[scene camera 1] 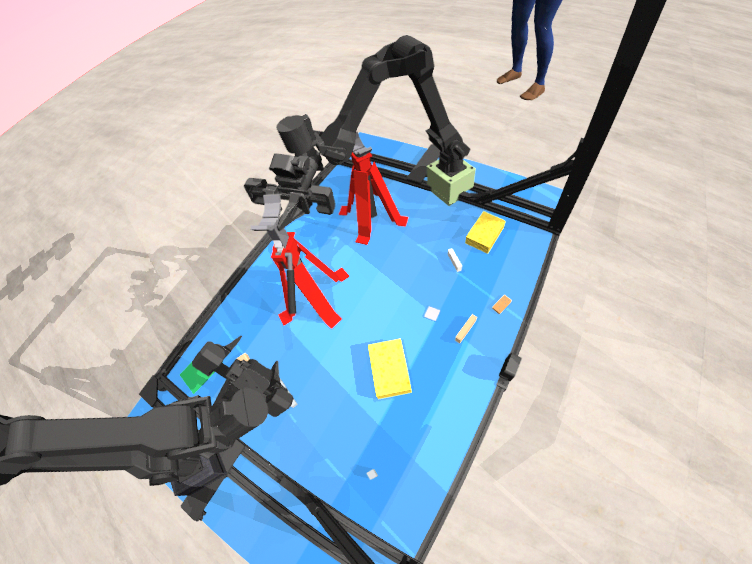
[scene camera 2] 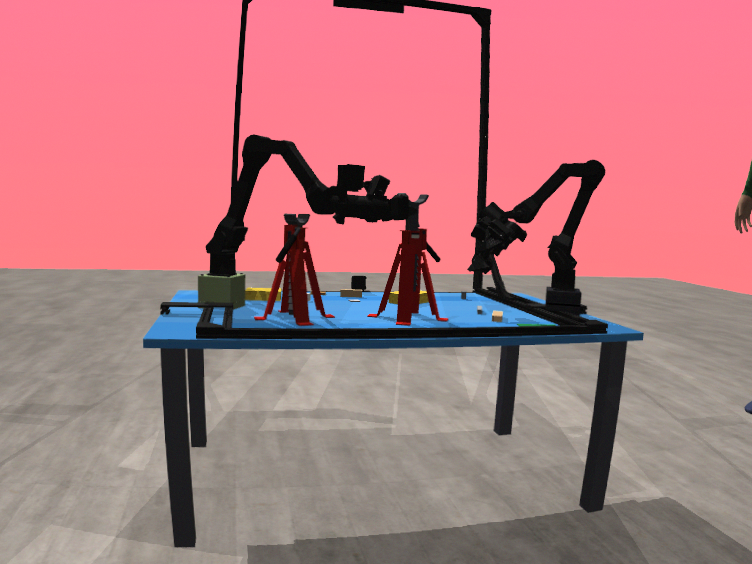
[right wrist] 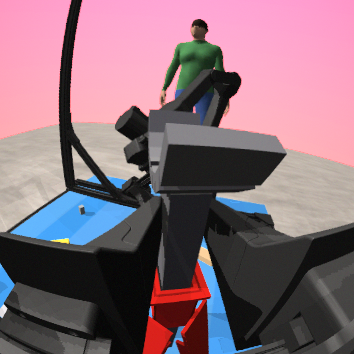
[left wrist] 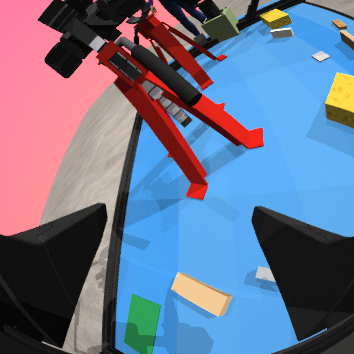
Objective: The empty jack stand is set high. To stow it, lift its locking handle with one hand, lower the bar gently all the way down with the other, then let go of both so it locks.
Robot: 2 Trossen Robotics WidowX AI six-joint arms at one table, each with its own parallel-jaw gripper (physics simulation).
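Note:
The near red jack stand (scene camera 1: pixel 317 298) (scene camera 2: pixel 414 267) (left wrist: pixel 165 135) (right wrist: pixel 180 312) stands upright, with a stretch of its grey bar (scene camera 2: pixel 413 218) (right wrist: pixel 184 240) showing above the collar. Its black locking handle (scene camera 1: pixel 290 291) (scene camera 2: pixel 433 251) (left wrist: pixel 165 75) hangs down and outward at the side. My right gripper (right wrist: pixel 180 203) is shut on the bar, just under the saddle (right wrist: pixel 220 160). My left gripper (scene camera 1: pixel 258 350) (left wrist: pixel 181 213) is open and empty. It is apart from the handle, at the stand's lower left in scene camera 1 and to its right in scene camera 2.
A second red jack stand (scene camera 1: pixel 363 200) (scene camera 2: pixel 297 273) stands behind, nearer the green box (scene camera 1: pixel 450 180) under my right arm. Yellow sponges (scene camera 1: pixel 389 368) (scene camera 1: pixel 485 230) and small blocks lie about. A green card (left wrist: pixel 142 322) and a beige block (left wrist: pixel 202 294) lie below my left gripper.

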